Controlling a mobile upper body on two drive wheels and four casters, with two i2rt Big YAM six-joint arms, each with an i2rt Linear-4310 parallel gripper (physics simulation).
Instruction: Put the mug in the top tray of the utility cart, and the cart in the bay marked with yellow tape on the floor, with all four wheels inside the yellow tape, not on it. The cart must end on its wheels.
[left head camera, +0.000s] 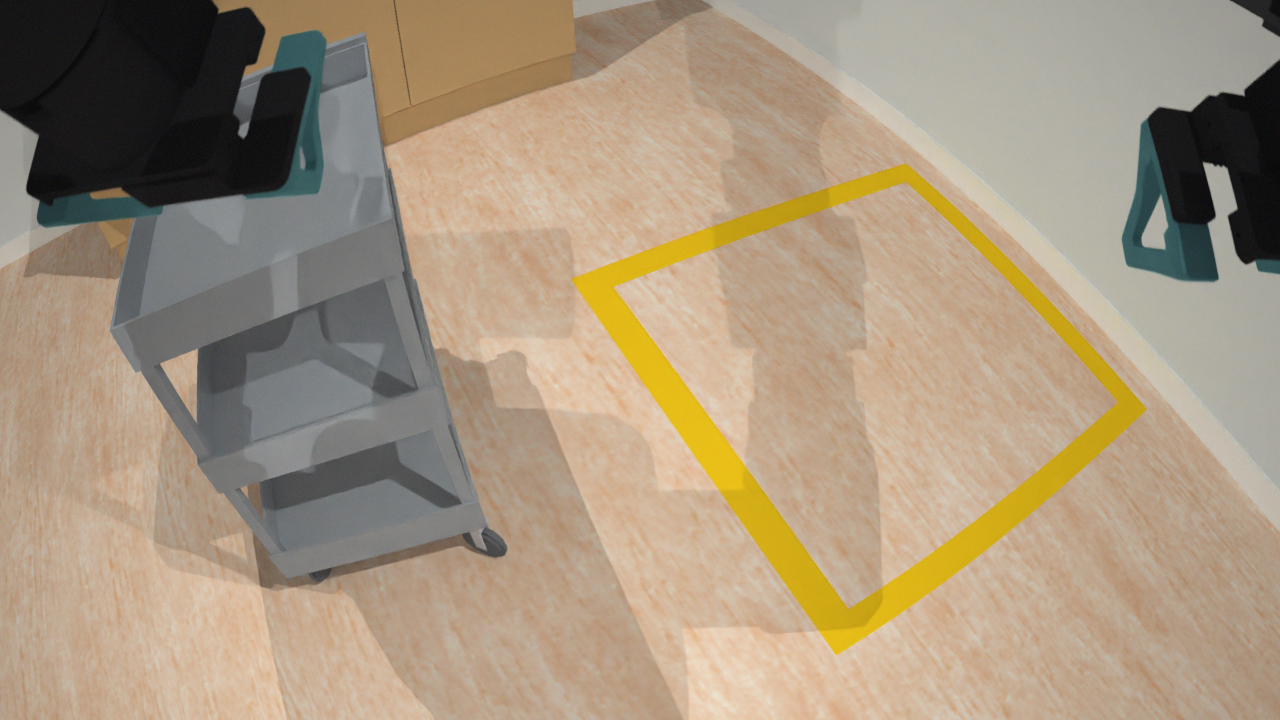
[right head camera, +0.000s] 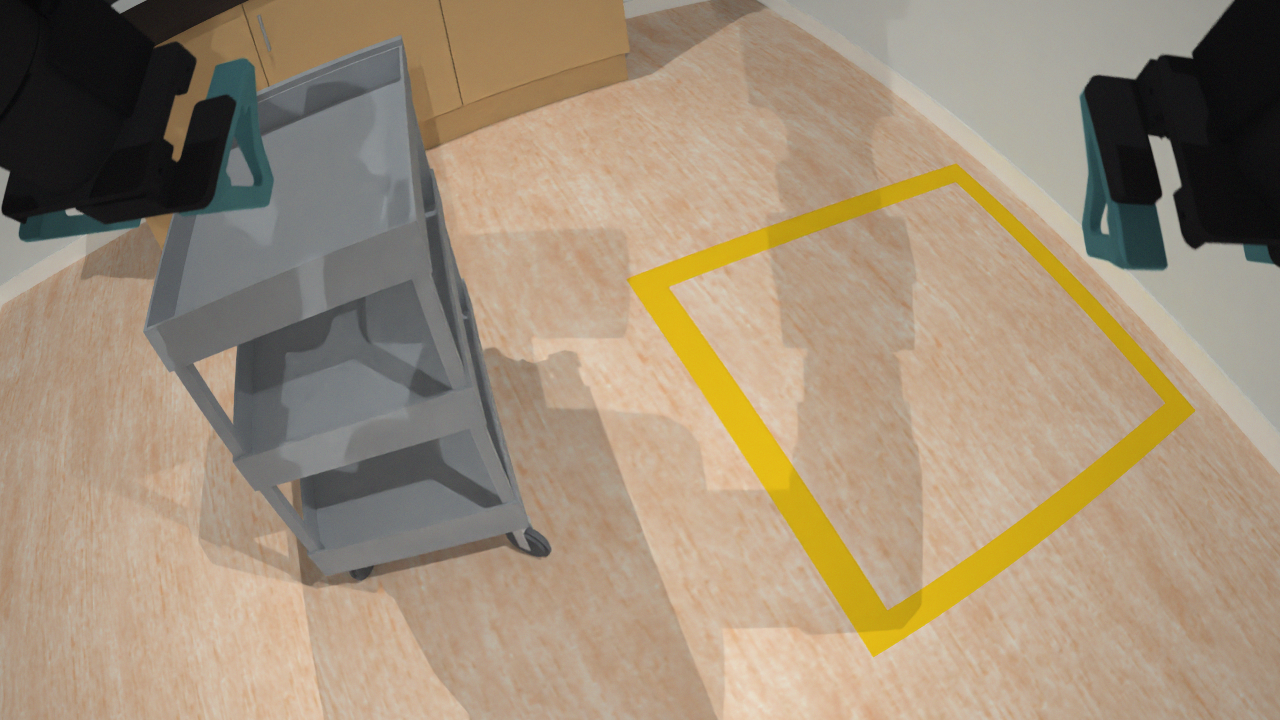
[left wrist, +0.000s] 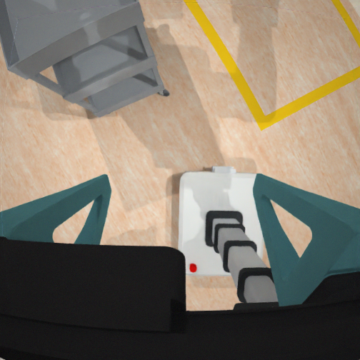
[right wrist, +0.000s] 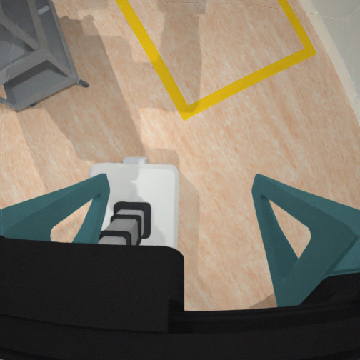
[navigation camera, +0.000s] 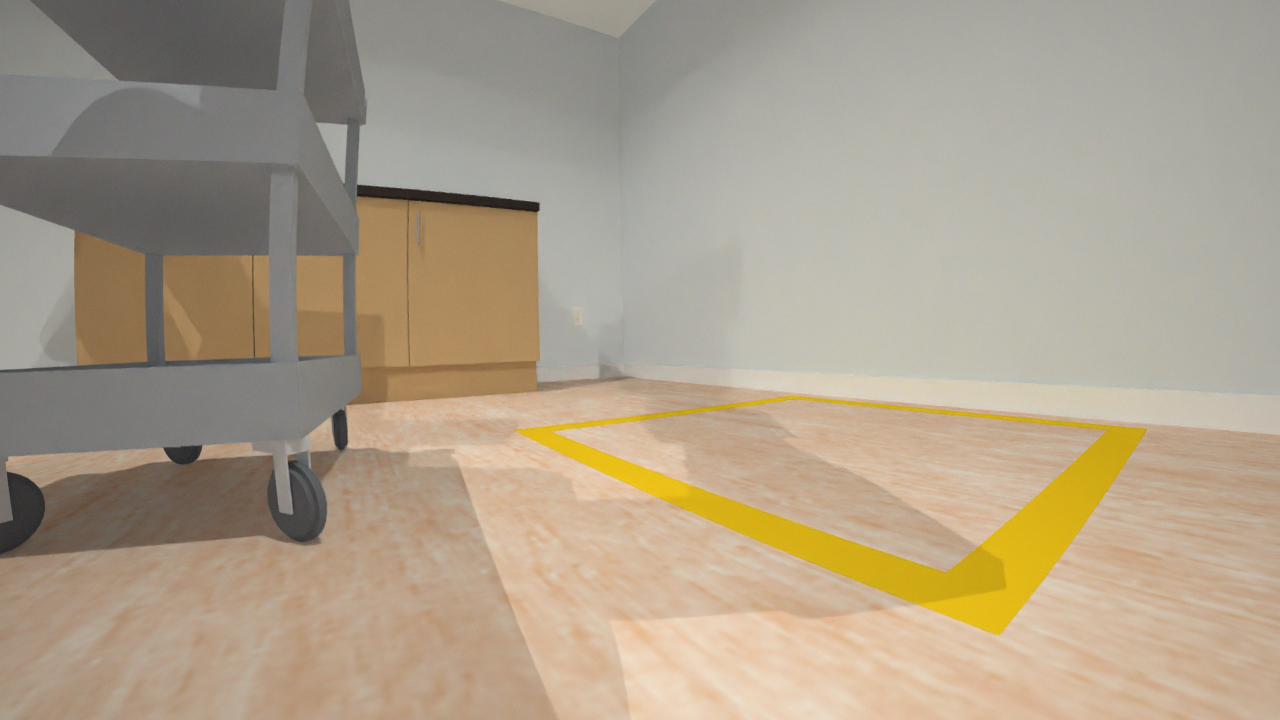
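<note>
The grey three-tier utility cart (left head camera: 268, 286) (right head camera: 304, 282) (left wrist: 75, 45) (right wrist: 30, 67) (navigation camera: 179, 402) stands upright on its wheels, outside and left of the bay in the picture. The yellow tape (left head camera: 711, 447) (right head camera: 758, 447) (left wrist: 226, 60) (right wrist: 155, 60) (navigation camera: 1038, 528) forms a four-sided outline on the floor. No mug shows in these views; my left arm hides part of the top tray. My left gripper (left head camera: 179, 204) (right head camera: 147, 214) (left wrist: 181, 181) is open and empty, seen over the top tray's left part in the head views. My right gripper (right head camera: 1208, 259) (right wrist: 180, 181) is open and empty, at the right.
A tan cabinet (left head camera: 483, 53) (right head camera: 537, 40) (navigation camera: 474, 286) stands behind the cart. A pale wall (left head camera: 1029, 80) (right head camera: 1002, 53) (navigation camera: 895, 179) runs along the bay's far right side. My white base (left wrist: 195, 200) (right wrist: 162, 200) shows below the wrist cameras.
</note>
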